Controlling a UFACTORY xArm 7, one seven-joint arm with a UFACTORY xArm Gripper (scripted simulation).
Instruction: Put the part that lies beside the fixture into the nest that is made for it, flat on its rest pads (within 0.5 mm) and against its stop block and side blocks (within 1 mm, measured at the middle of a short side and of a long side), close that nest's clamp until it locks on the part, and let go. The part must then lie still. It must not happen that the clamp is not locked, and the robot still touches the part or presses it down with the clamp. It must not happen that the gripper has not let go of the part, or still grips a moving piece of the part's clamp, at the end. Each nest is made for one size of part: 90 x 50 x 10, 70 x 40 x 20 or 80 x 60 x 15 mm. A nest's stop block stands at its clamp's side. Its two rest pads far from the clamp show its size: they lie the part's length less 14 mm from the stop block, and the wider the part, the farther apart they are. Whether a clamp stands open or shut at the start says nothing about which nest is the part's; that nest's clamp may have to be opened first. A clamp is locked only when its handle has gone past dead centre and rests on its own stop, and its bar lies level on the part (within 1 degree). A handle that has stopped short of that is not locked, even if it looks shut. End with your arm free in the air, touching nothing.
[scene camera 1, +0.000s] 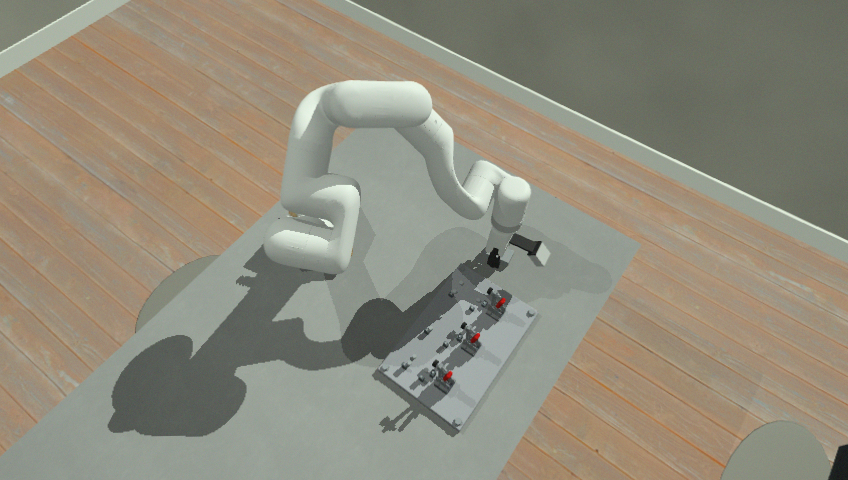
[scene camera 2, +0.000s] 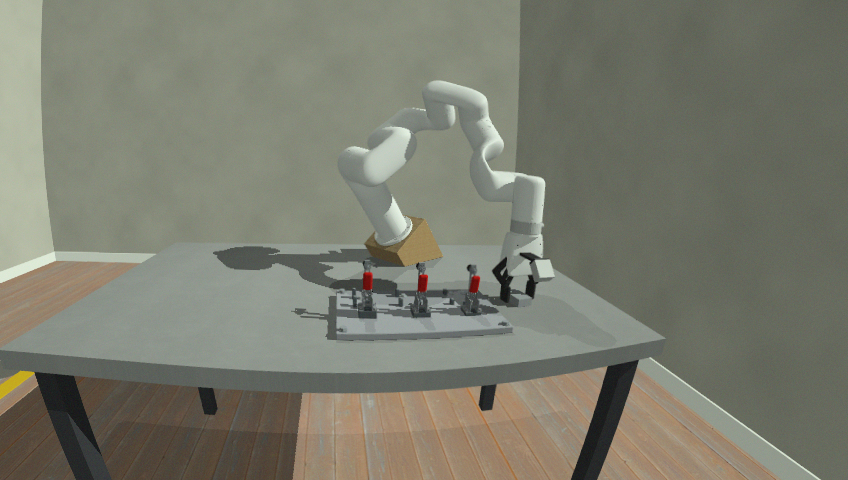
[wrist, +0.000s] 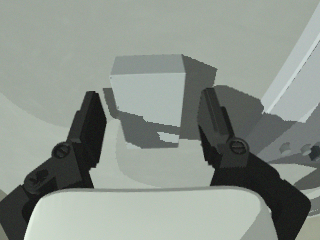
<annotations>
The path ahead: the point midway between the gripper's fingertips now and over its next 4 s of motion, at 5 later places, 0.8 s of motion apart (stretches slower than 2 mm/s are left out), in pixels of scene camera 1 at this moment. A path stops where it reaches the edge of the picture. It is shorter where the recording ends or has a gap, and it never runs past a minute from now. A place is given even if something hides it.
My gripper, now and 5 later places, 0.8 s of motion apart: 498, 254; 498, 252; 502, 238; 502, 232; 503, 232; 503, 236
</annotations>
